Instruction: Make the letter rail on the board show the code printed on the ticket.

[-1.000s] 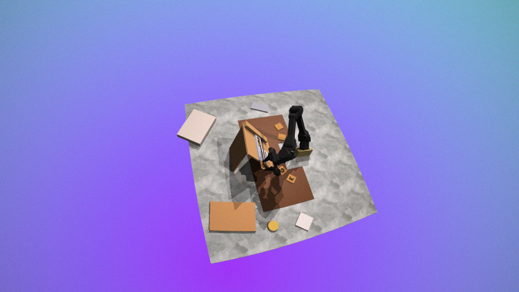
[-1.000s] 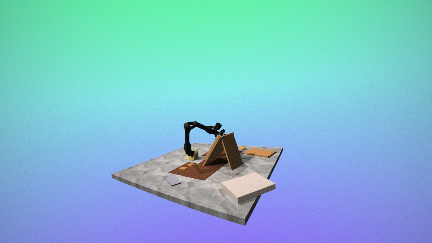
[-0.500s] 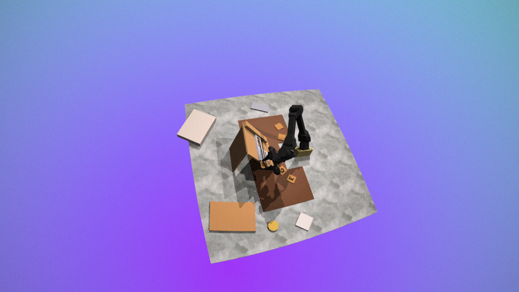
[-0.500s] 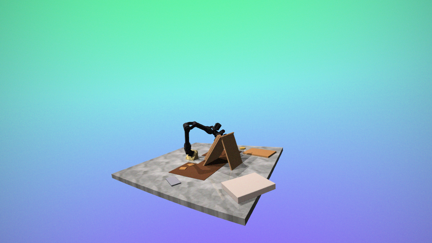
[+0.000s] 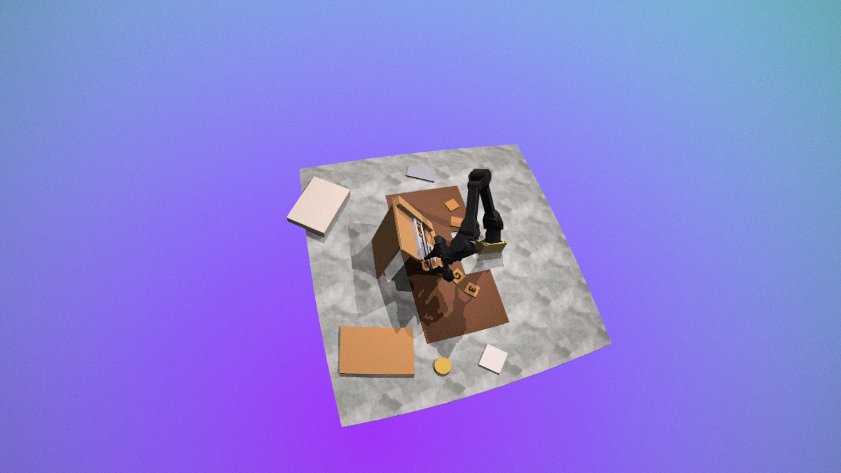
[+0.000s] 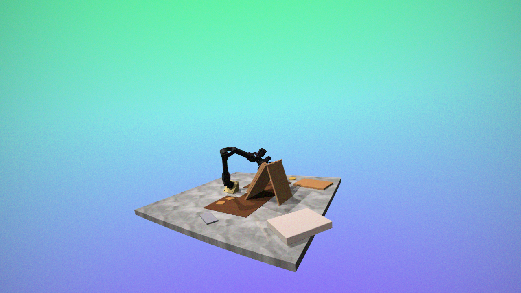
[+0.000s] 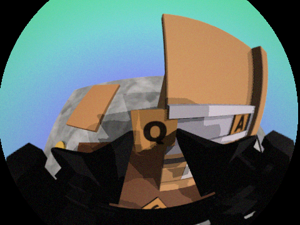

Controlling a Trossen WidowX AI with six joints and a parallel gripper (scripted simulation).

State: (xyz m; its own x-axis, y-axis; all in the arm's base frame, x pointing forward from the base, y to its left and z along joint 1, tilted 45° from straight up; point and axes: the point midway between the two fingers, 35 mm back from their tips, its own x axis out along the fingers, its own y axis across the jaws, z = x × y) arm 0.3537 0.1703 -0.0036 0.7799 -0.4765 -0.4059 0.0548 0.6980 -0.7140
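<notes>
My gripper tip is 6 cm past the white ticket, 10 cm to the left of it and 8 cm above it. The rest, counted from my gripper tip: orange panel 25 cm ahead, 28 cm to the left, 16 cm below; brown mat 17 cm behind, 11 cm to the right, 16 cm below; yellow disc 39 cm to the left, 15 cm below.
</notes>
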